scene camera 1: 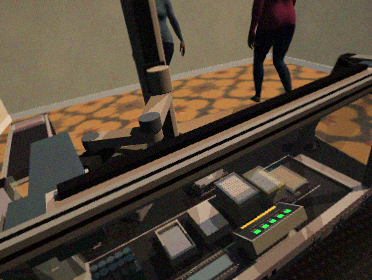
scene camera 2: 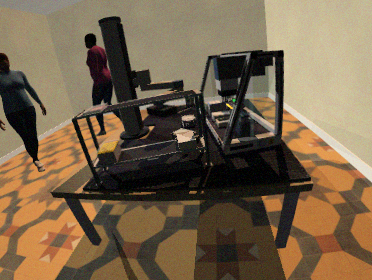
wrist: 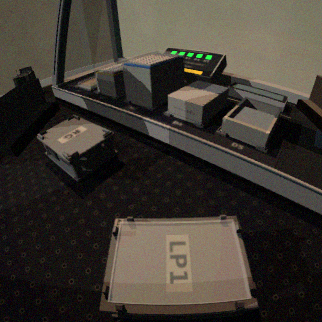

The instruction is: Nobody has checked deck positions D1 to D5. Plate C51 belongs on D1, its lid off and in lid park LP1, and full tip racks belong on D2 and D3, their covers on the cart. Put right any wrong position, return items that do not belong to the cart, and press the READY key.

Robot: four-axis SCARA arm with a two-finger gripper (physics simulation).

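Places are measured from the arm's base along level axes (x left, y back, z up), in centimetres.
Pixels of known places: gripper, between the fingertips: (scene camera 2: pixel 182 107) (wrist: pixel 178 83); arm's base, origin of its link: (scene camera 2: pixel 134 133).
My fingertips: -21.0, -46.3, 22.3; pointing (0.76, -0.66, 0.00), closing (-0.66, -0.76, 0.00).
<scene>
For each thing: its middle in the pictures, then the offset to it from my fingertips, as dx, dy, dz. "pt": a spot on its surface instead.
- Lid park LP1, a spot on its surface: (wrist: pixel 111 270) pt +0.5, +7.5, -15.2
- clear lid, middle of its body: (wrist: pixel 178 259) -2.5, +1.8, -15.6
- deck's raised front rail, a spot on its surface: (wrist: pixel 160 135) pt +18.9, -13.2, -18.6
- long trough, a spot on its surface: (wrist: pixel 260 95) pt +11.0, -38.3, -13.8
- yellow-topped rack, middle of its body: (scene camera 2: pixel 108 147) -38.9, +33.7, -5.2
- pale item, middle of its body: (scene camera 2: pixel 186 140) -29.4, -4.1, -8.9
My gripper (wrist: pixel 178 83) is open and empty, its dark fingers at the left and right edges of the wrist view. Lid park LP1 (wrist: pixel 109 270) is in front, with a clear lid (wrist: pixel 145 260) lying flat on it. On the deck, a low plate (scene camera 1: pixel 287 177) is at the far D1 end. Beside it stand a yellow-edged rack (scene camera 1: pixel 263 180) (wrist: pixel 110 82) and a taller blue-edged tip rack (scene camera 1: pixel 236 189) (wrist: pixel 145 82) with its hole grid showing. A pale box (scene camera 1: pixel 207 218) (wrist: pixel 195 102) sits on D4 and a framed plate (scene camera 1: pixel 175 240) (wrist: pixel 250 125) on D5. The panel (scene camera 1: pixel 272 227) (wrist: pixel 210 62) shows five green lamps.
The RG stand (wrist: pixel 75 137) is left of LP1. The deck's raised front rail (wrist: pixel 160 135) runs between the stands and the deck items. A long trough (wrist: pixel 260 95) lies behind D5. The cart (scene camera 2: pixel 140 101) holds a yellow-topped rack (scene camera 2: pixel 108 147) and a pale item (scene camera 2: pixel 185 136).
</scene>
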